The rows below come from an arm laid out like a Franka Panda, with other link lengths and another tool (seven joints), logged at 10 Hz.
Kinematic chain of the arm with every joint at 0, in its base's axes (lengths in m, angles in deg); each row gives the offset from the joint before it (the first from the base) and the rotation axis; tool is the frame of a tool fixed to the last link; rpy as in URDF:
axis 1: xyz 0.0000 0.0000 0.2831 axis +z
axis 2: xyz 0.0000 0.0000 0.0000 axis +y
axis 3: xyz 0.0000 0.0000 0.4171 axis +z
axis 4: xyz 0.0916 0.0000 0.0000 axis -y
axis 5: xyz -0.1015 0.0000 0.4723 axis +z
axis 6: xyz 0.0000 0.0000 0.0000 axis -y
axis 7: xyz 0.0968 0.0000 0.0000 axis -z
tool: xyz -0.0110 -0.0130 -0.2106 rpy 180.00 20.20 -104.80
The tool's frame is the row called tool.
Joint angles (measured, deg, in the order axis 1, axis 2, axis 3, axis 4, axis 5, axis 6, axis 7), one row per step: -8.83 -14.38 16.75 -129.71 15.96 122.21 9.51; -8.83 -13.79 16.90 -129.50 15.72 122.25 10.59; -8.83 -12.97 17.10 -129.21 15.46 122.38 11.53; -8.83 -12.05 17.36 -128.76 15.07 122.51 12.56; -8.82 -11.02 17.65 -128.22 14.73 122.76 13.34; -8.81 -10.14 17.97 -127.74 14.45 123.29 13.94
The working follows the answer.
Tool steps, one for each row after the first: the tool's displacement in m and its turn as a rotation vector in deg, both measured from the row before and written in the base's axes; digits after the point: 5 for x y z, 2 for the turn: 0.00194 0.00129 -0.00349 -0.03 0.51 -0.80; 0.00302 0.00174 -0.00476 -0.02 0.54 -0.61; 0.00392 0.00229 -0.00423 -0.11 0.49 -0.57; 0.00496 0.00286 -0.00426 -0.05 0.35 -0.33; 0.00529 0.00321 -0.00303 -0.03 -0.05 -0.20
Tool pose at each row, in the base's axes (x y z in m, rotation vector in deg; rounded; the steps above come from the unrounded poses): 0.55683 0.10703 0.39448 -81.99 126.81 22.16; 0.55876 0.10832 0.39100 -81.13 127.73 22.27; 0.56179 0.11006 0.38624 -80.48 128.56 22.47; 0.56571 0.11235 0.38200 -79.91 129.36 22.55; 0.57067 0.11522 0.37774 -79.59 129.86 22.65; 0.57596 0.11843 0.37472 -79.37 129.96 22.52

